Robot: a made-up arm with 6 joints.
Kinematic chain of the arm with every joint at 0, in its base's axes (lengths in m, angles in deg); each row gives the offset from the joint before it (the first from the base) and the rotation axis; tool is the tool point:
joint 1: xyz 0 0 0.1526 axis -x
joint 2: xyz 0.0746 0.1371 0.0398 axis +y
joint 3: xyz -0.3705 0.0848 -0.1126 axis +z
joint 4: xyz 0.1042 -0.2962 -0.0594 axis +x
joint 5: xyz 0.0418 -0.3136 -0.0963 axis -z
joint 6: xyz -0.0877 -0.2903 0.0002 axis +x
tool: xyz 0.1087 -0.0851 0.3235
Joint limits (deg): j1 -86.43..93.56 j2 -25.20..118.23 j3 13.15..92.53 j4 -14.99..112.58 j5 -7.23..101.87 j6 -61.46..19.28
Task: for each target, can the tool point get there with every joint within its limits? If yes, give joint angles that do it. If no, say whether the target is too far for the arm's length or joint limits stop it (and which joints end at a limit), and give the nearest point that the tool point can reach.
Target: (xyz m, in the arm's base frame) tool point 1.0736 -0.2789 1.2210
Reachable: no: joint limits stop it (at a limit: joint 2, joint 3, joint 5, joint 6) | nearest point 0.7099 -0.1516 0.7334 | short by 0.622 m
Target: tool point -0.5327 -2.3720 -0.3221
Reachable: no: too far | nearest point -0.1711 -0.9476 -0.2286 | short by 1.473 m
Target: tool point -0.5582 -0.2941 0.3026
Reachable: yes | joints 53.20 74.01 27.96 78.61 19.23 -23.89
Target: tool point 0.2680 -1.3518 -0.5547
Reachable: no: joint limits stop it (at a limit: joint 3, joint 4, joint 5, joint 6) | nearest point 0.2089 -0.9268 -0.3323 | short by 0.483 m
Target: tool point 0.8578 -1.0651 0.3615
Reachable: no: joint limits stop it (at a limit: joint 1, joint 2, joint 6) | nearest point 0.5853 -0.7575 0.2738 | short by 0.420 m
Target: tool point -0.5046 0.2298 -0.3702
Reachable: yes | joints -47.42 23.35 28.79 99.77 56.43 1.72
